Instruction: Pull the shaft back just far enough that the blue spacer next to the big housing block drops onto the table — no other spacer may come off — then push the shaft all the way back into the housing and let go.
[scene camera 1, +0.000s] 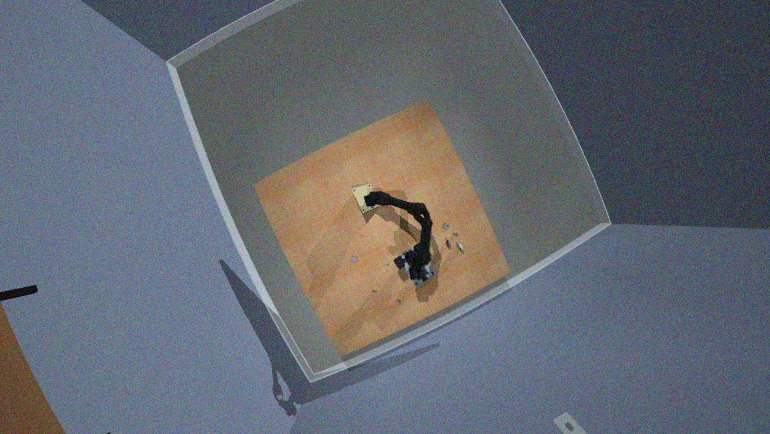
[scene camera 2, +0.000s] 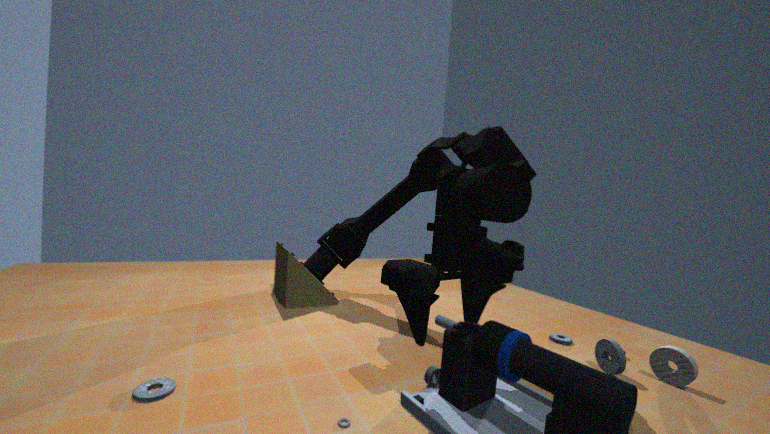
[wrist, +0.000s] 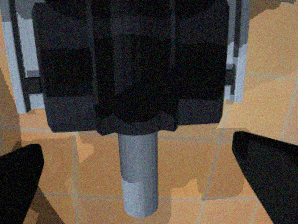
My gripper (scene camera 2: 446, 338) is open, holding nothing. Further things: a blue spacer (scene camera 2: 512, 338) and a black block (wrist: 133, 75).
My gripper is seen too in the wrist view (wrist: 140, 147). The wrist view misses the blue spacer: it is out of frame.
